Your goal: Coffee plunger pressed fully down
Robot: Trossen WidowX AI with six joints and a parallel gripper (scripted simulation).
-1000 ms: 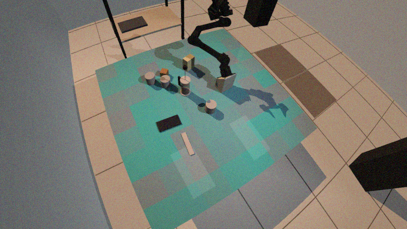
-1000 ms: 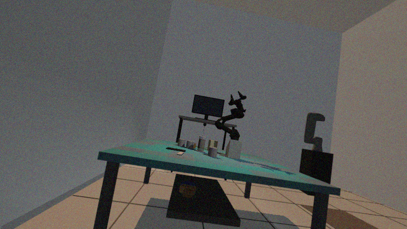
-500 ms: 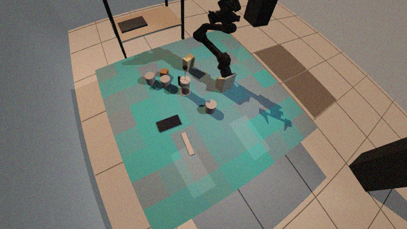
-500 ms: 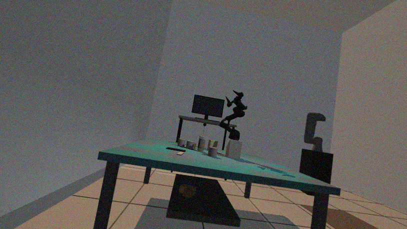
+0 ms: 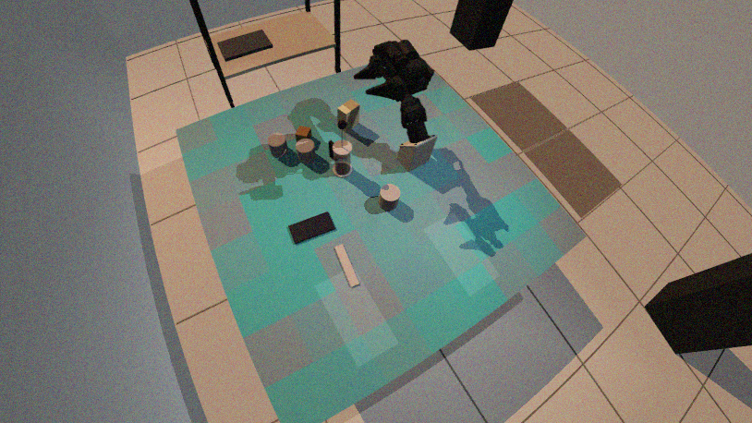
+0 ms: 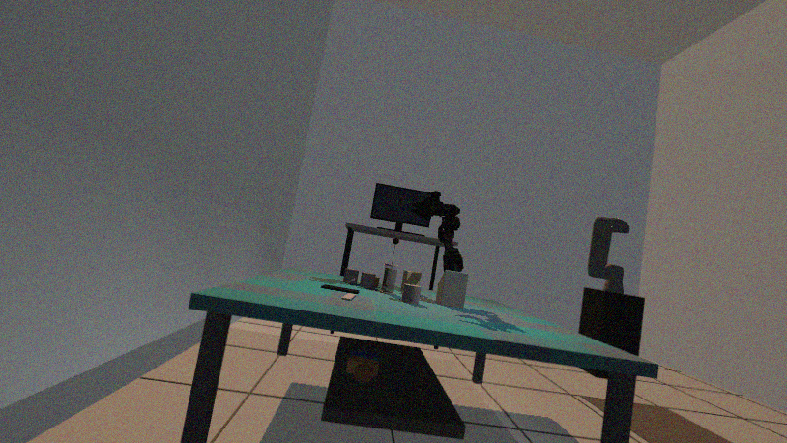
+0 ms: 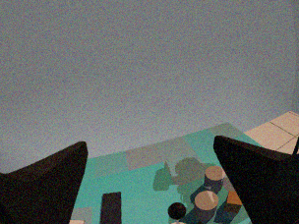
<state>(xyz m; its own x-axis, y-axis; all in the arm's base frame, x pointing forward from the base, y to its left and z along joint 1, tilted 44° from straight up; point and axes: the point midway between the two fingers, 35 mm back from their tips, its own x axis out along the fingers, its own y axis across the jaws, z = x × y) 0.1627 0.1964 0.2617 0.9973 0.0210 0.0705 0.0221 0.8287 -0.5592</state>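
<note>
Now: the coffee press 5 cm ahead of my gripper tip, 4 cm to the right of it and 29 cm below it. From my gripper tip the other things lie so: pale bar: 19 cm ahead, 34 cm to the left, 41 cm below; black slab: 24 cm ahead, 17 cm to the left, 41 cm below.
</note>
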